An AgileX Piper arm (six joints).
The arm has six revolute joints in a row. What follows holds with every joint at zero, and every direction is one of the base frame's. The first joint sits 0.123 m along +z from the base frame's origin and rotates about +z. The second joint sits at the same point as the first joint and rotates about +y. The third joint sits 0.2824 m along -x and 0.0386 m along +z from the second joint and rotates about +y. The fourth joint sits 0.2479 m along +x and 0.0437 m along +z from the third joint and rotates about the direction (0.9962, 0, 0.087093). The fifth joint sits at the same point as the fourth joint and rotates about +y. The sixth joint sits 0.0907 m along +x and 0.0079 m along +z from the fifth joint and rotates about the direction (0.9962, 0, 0.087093). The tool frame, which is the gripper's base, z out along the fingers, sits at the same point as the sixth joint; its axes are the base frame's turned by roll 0, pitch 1.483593 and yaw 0 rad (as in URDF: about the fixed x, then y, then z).
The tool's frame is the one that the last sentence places.
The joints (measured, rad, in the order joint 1, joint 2, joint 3, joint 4, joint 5, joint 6), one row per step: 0.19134 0.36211 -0.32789 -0.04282 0.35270 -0.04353; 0.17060 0.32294 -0.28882 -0.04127 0.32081 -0.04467; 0.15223 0.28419 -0.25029 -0.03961 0.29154 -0.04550; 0.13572 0.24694 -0.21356 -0.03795 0.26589 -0.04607; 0.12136 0.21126 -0.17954 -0.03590 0.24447 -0.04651; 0.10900 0.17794 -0.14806 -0.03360 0.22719 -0.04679; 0.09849 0.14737 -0.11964 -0.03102 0.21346 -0.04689; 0.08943 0.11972 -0.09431 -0.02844 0.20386 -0.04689; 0.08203 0.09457 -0.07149 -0.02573 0.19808 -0.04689; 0.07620 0.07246 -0.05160 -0.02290 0.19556 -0.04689; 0.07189 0.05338 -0.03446 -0.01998 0.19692 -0.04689; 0.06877 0.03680 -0.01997 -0.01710 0.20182 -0.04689
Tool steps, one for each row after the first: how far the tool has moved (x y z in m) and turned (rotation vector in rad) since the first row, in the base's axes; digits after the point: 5 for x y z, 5 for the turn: -0.00400 -0.00233 -0.00709 0.00613 -0.03136 -0.01900; -0.00779 -0.00428 -0.01444 0.01165 -0.06030 -0.03589; -0.01124 -0.00591 -0.02176 0.01644 -0.08603 -0.05118; -0.01438 -0.00724 -0.02879 0.02096 -0.10869 -0.06456; -0.01712 -0.00832 -0.03561 0.02511 -0.12743 -0.07617; -0.01945 -0.00917 -0.04198 0.02915 -0.14293 -0.08614; -0.02142 -0.00987 -0.04792 0.03269 -0.15453 -0.09484; -0.02310 -0.01041 -0.05357 0.03589 -0.16233 -0.10205; -0.02447 -0.01082 -0.05874 0.03885 -0.16678 -0.10780; -0.02560 -0.01111 -0.06354 0.04147 -0.16707 -0.11218; -0.02655 -0.01132 -0.06792 0.04371 -0.16399 -0.11546
